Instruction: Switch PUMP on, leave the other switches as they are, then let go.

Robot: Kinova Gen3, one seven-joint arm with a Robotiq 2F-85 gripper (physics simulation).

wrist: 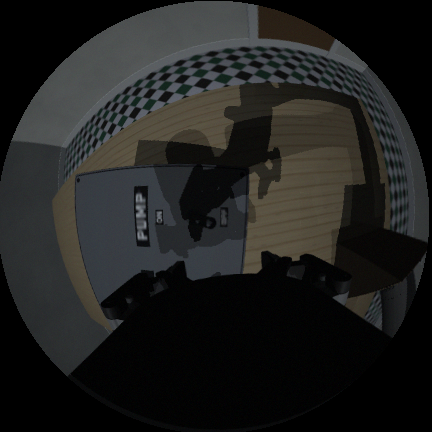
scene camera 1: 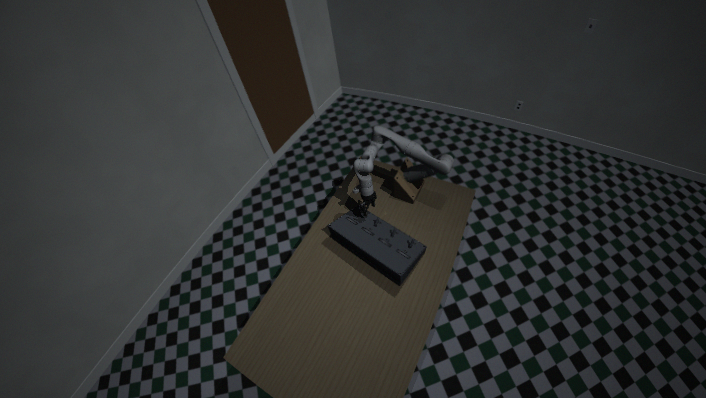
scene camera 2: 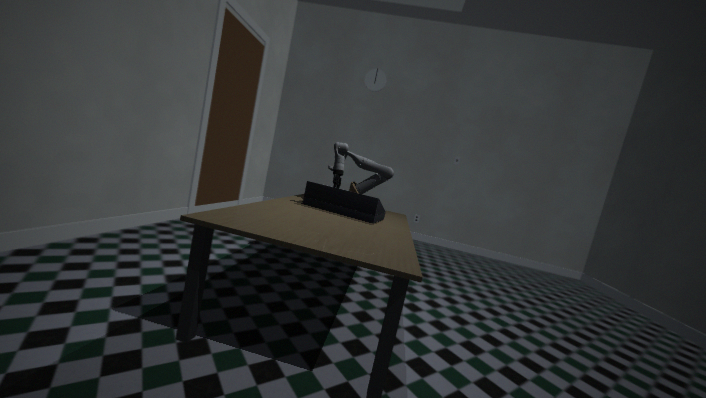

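Seen in the pictures: gripper, fingertip midpoint: [wrist: 223, 265] [scene camera 1: 369, 211]; arm's base, origin of the base link: [wrist: 394, 273] [scene camera 1: 408, 175] [scene camera 2: 358, 190].
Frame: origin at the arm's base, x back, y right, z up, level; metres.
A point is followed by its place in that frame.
A dark grey switch box [scene camera 1: 372, 250] @(y -0.024, x -0.581, z 0.013 m) [scene camera 2: 340, 201] @(y 0.017, x -0.606, z -0.052 m) [wrist: 107, 200] @(y 0.213, x -0.490, z -0.003 m) stands on the table. In the wrist view, the PUMP label [wrist: 142, 216] @(y 0.180, x -0.443, z -0.022 m) is at its left, with the ON mark [wrist: 159, 217] @(y 0.174, x -0.421, z -0.030 m) and the OFF mark [wrist: 224, 217] @(y 0.158, x -0.341, z -0.060 m) to the right. The dark PUMP lever [wrist: 209, 221] @(y 0.162, x -0.350, z -0.007 m) lies between the marks, nearer OFF, in heavy shadow; its exact tilt is hard to tell. Three other levers [scene camera 1: 376, 222] @(y 0.044, x -0.394, z -0.026 m) [scene camera 1: 393, 232] @(y -0.072, x -0.416, z -0.024 m) [scene camera 1: 411, 243] @(y -0.189, x -0.440, z -0.024 m) stand in a row along the box. My gripper [scene camera 1: 368, 203] @(y 0.112, x -0.345, z -0.013 m) [scene camera 2: 337, 184] @(y 0.112, x -0.345, z -0.013 m) [wrist: 223, 265] @(y 0.112, x -0.345, z -0.013 m) is open and empty, above the box's PUMP end, apart from the lever.
The wooden table [scene camera 1: 340, 320] @(y -0.017, x -0.955, z -0.133 m) [scene camera 2: 300, 225] @(y 0.074, x -1.150, z -0.133 m) [wrist: 300, 215] @(y 0.130, x -0.202, z -0.133 m) carries the box. A brown wooden stand [scene camera 1: 406, 190] @(y -0.026, x -0.099, z -0.031 m) [wrist: 372, 257] @(y 0.056, x -0.093, z -0.025 m) is by the arm's base, behind the box. Shadows of the arm fall across the box and table.
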